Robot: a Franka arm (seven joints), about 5 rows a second.
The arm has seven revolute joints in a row. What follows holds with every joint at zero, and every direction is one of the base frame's.
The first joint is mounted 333 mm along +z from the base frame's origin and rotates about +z.
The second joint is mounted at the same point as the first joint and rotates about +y.
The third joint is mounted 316 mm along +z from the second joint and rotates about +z.
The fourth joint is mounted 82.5 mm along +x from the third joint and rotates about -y.
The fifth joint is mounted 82.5 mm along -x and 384 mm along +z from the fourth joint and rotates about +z.
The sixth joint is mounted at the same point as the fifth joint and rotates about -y.
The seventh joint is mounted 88 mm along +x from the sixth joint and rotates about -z.
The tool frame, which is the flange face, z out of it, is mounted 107 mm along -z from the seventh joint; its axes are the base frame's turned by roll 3.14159, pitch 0 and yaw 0 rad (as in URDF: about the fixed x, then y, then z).
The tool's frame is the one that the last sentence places.
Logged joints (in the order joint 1, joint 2, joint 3, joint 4, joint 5, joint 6, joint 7), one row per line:
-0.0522, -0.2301, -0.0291, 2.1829, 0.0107, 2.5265, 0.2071
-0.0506, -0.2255, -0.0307, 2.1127, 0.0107, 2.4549, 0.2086
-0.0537, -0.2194, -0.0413, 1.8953, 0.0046, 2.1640, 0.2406
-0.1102, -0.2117, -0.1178, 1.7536, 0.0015, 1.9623, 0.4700
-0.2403, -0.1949, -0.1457, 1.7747, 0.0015, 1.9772, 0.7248
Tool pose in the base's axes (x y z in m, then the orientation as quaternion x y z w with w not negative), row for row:
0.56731, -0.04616, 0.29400, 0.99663, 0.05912, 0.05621, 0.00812
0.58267, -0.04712, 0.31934, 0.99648, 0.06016, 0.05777, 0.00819
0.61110, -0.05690, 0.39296, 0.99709, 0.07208, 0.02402, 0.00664
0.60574, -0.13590, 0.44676, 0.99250, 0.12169, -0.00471, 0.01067
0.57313, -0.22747, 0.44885, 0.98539, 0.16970, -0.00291, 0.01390
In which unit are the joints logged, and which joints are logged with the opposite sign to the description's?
The joints are logged in radians. Opposite sign: joint 2, joint 4, joint 7.
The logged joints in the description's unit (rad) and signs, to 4 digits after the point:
-0.0522, 0.2301, -0.0291, -2.1829, 0.0107, 2.5265, -0.2071
-0.0506, 0.2255, -0.0307, -2.1127, 0.0107, 2.4549, -0.2086
-0.0537, 0.2194, -0.0413, -1.8953, 0.0046, 2.1640, -0.2406
-0.1102, 0.2117, -0.1178, -1.7536, 0.0015, 1.9623, -0.4700
-0.2403, 0.1949, -0.1457, -1.7747, 0.0015, 1.9772, -0.7248

